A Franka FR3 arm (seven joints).
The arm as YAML. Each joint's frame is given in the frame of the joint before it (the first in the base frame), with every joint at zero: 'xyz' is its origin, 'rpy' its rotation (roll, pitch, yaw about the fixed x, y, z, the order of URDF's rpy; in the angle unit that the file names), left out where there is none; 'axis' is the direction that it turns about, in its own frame. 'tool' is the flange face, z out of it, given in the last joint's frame.
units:
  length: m
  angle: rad
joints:
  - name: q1
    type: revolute
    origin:
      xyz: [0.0, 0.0, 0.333]
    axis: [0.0, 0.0, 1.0]
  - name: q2
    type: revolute
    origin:
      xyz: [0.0, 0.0, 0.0]
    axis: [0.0, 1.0, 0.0]
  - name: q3
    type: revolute
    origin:
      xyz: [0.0, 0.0, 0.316]
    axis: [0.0, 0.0, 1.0]
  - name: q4
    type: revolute
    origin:
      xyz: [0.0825, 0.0, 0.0]
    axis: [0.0, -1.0, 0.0]
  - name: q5
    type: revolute
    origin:
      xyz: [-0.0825, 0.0, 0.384]
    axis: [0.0, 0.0, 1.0]
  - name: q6
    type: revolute
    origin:
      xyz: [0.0, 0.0, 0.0]
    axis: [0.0, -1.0, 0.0]
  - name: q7
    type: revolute
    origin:
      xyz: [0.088, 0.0, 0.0]
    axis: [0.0, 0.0, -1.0]
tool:
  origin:
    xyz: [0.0, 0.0, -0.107]
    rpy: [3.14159, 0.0, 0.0]
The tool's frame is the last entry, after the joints.
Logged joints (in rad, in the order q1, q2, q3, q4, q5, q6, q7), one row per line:
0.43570 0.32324 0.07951 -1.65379 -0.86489 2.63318 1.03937
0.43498 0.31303 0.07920 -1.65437 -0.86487 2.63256 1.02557
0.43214 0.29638 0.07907 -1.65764 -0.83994 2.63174 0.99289
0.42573 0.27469 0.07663 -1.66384 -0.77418 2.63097 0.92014
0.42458 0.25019 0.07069 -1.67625 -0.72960 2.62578 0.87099
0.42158 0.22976 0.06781 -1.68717 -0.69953 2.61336 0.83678
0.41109 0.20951 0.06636 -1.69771 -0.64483 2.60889 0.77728
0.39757 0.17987 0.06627 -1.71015 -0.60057 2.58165 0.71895
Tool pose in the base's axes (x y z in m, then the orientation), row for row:
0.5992 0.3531 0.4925 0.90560 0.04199 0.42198 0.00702
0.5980 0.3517 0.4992 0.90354 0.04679 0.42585 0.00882
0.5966 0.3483 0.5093 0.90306 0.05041 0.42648 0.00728
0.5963 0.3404 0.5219 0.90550 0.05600 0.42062 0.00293
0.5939 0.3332 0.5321 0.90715 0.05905 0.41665 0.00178
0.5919 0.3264 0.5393 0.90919 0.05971 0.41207 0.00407
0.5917 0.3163 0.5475 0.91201 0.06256 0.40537 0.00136
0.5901 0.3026 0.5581 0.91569 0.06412 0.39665 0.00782
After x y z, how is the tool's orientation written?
As a quaternion, x y z w.
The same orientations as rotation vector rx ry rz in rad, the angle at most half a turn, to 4 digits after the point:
2.8324 0.1313 1.3198
2.8227 0.1462 1.3304
2.8240 0.1576 1.3337
2.8394 0.1756 1.3190
2.8467 0.1853 1.3075
2.8489 0.1871 1.2912
2.8627 0.1964 1.2724
2.8625 0.2004 1.2400

